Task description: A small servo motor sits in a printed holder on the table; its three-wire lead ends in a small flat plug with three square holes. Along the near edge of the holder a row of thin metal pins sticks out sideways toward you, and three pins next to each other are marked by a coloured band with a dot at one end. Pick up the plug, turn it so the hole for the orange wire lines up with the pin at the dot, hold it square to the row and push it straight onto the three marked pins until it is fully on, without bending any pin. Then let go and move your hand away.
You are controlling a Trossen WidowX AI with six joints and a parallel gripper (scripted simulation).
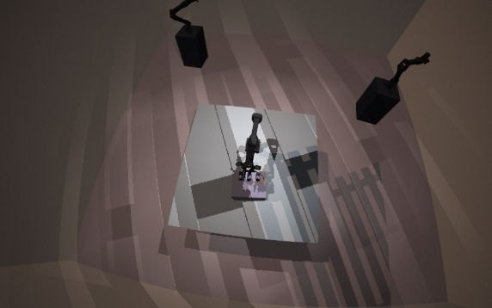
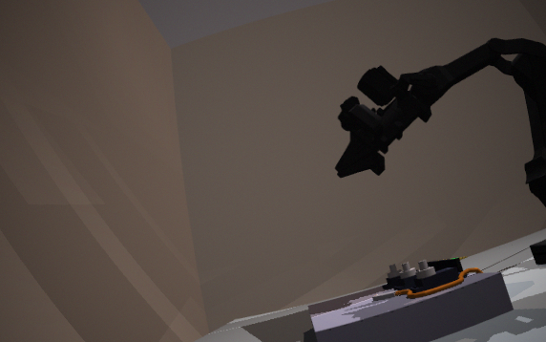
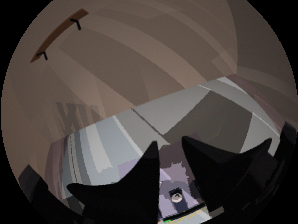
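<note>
Right now the holder is 3 cm ahead of my gripper tip, 3 cm to the left of it and 25 cm below it.
</note>
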